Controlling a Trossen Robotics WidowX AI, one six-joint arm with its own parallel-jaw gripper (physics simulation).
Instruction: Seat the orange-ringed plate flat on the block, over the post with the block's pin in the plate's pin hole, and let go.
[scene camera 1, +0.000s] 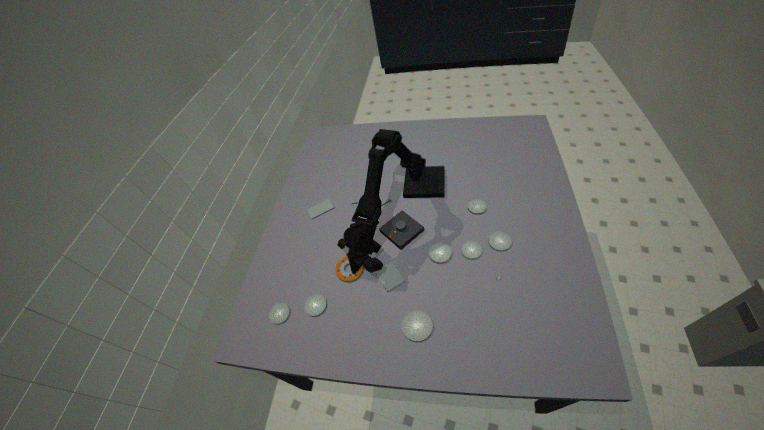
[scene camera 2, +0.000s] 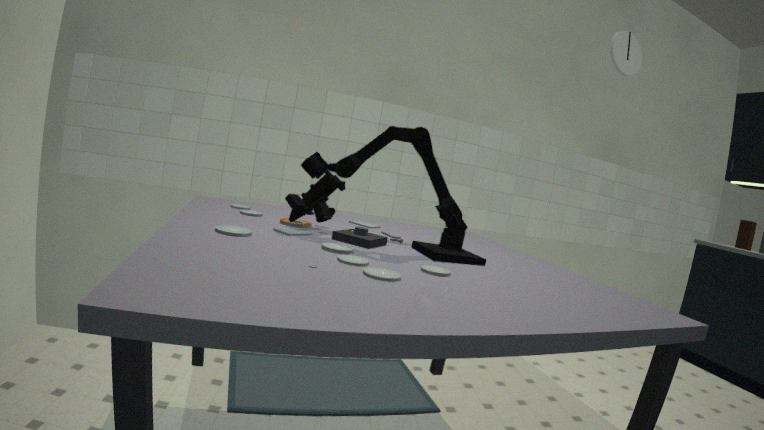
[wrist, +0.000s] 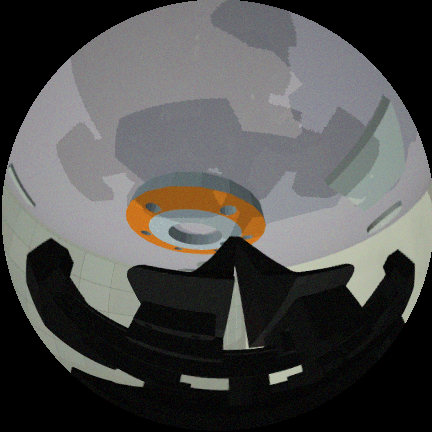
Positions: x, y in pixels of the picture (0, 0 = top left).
Scene:
The gripper shows in scene camera 1 (353, 273), in scene camera 2 and in the wrist view. One and the same spot on the gripper: (scene camera 2: 293, 216) is (wrist: 254, 247).

